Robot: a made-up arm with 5 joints.
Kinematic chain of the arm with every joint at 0, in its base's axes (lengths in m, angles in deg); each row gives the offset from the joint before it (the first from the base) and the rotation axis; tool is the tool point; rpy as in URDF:
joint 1: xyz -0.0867 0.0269 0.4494 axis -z
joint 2: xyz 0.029 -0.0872 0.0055 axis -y
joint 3: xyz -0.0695 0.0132 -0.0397 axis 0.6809 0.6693 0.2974
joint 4: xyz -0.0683 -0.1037 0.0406 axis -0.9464 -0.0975 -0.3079
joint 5: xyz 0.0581 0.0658 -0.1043 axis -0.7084 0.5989 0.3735
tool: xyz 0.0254 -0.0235 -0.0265 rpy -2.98 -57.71 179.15
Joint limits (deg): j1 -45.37..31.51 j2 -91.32..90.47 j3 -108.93..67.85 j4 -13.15..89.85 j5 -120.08..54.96
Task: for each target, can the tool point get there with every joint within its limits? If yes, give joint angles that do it. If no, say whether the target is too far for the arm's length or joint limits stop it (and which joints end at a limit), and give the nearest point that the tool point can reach.
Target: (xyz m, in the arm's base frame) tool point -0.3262 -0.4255 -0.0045
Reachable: no: too far | nearest point -0.1906 -0.2011 0.2296 | short by 0.351 m
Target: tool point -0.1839 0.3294 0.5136
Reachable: no: joint limits stop it (at a limit: joint 1, joint 3) | nearest point -0.2249 0.0558 0.4901 | short by 0.278 m
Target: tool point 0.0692 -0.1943 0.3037
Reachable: yes | joints -15.09 40.40 27.10 60.32 -15.11
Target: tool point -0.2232 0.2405 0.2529
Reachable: no: joint limits stop it (at a limit: joint 1, joint 3) | nearest point -0.2242 0.0368 0.3359 | short by 0.220 m
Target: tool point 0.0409 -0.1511 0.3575
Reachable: yes | joints 0.49 64.98 -1.15 15.89 -16.09
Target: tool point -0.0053 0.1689 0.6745
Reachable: no: joint limits stop it (at a limit: joint 1, joint 2, joint 3, joint 4, joint 5) | nearest point 0.0595 0.0152 0.7367 | short by 0.178 m
